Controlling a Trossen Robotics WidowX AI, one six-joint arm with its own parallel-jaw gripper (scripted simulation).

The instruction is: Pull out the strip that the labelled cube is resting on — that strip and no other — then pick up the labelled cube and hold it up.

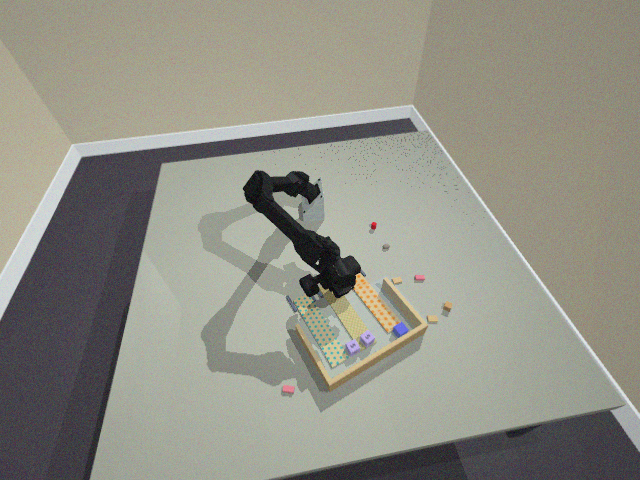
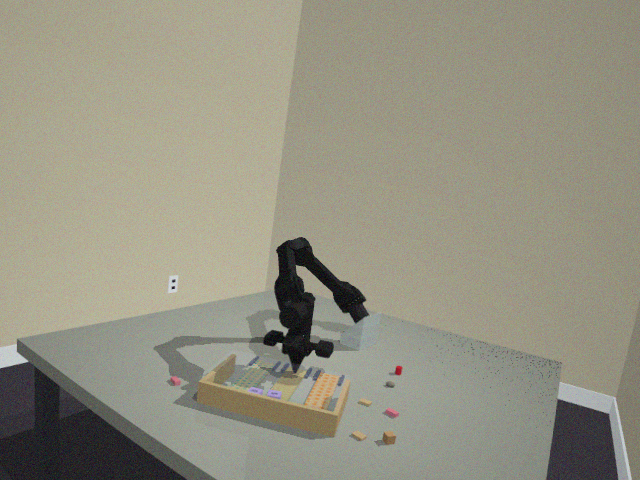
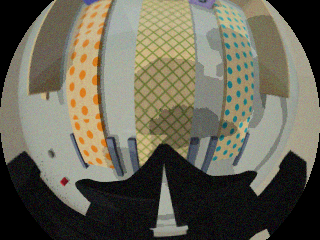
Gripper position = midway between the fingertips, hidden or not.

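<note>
The gripper (image 2: 295, 372): shut, holding nothing. Gripper also in image 1 (image 1: 330, 290), image 3 (image 3: 163, 147).
</note>
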